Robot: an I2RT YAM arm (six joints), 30 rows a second.
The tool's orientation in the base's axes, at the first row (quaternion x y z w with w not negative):
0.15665, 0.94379, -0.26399, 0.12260
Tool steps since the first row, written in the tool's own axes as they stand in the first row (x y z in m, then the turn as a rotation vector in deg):
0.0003, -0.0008, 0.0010, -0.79, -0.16, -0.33
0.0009, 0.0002, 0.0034, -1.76, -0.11, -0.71
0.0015, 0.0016, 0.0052, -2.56, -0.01, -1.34
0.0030, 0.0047, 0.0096, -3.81, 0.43, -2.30
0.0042, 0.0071, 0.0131, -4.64, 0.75, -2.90
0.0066, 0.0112, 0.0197, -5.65, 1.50, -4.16
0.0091, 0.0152, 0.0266, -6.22, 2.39, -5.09
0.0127, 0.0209, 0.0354, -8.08, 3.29, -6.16
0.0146, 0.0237, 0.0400, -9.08, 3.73, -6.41
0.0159, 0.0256, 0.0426, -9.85, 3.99, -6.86
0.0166, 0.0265, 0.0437, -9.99, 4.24, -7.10
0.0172, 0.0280, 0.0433, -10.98, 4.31, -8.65
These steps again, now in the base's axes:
-0.0004, -0.0011, -0.0006, 0.62, -0.14, 0.60
-0.0003, -0.0015, -0.0032, 1.48, -0.11, 1.19
0.0000, -0.0011, -0.0055, 2.15, 0.12, 1.92
0.0004, -0.0006, -0.0111, 3.32, 0.70, 2.91
0.0006, -0.0003, -0.0155, 4.11, 1.09, 3.52
0.0009, 0.0000, -0.0236, 5.12, 2.15, 4.54
0.0011, 0.0002, -0.0319, 5.83, 3.23, 5.08
0.0011, 0.0009, -0.0430, 7.71, 4.11, 6.14
0.0010, 0.0011, -0.0487, 8.75, 4.37, 6.46
0.0009, 0.0016, -0.0521, 9.49, 4.64, 6.96
0.0008, 0.0019, -0.0537, 9.67, 4.94, 7.09
0.0007, 0.0035, -0.0542, 10.38, 5.60, 8.65

